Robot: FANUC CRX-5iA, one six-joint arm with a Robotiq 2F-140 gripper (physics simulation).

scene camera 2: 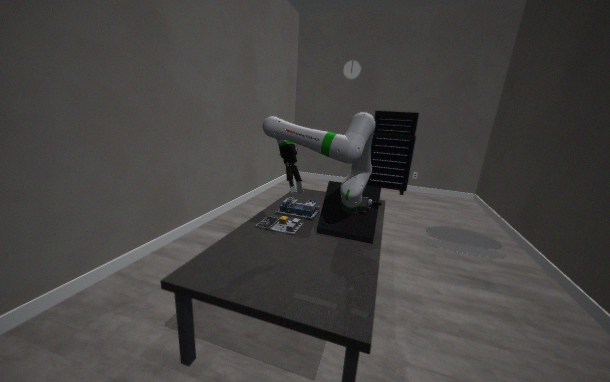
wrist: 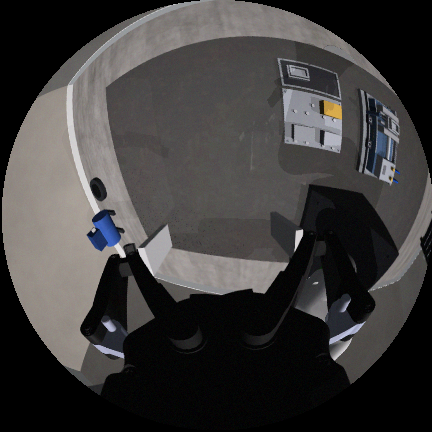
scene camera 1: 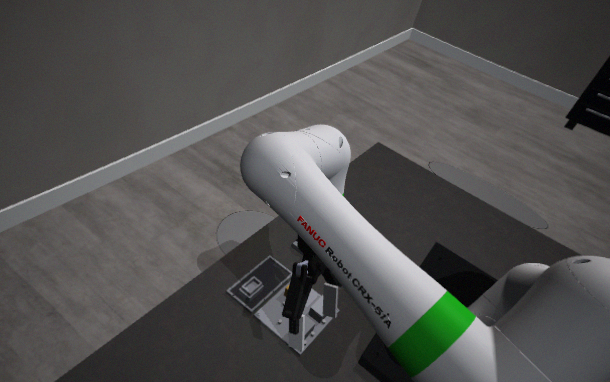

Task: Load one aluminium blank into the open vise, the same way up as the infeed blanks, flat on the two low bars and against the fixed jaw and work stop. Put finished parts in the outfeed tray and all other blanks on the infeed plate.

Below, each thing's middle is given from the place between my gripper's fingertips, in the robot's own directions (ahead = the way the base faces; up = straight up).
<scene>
My gripper is now 13 cm short of the grey infeed plate (scene camera 1: pixel 271 312), 21 cm to the left of it and 32 cm above it. The rest, counted from my hand: dark outfeed tray (wrist: pixel 323 81) 27 cm ahead, 22 cm to the right, 32 cm below.
</scene>
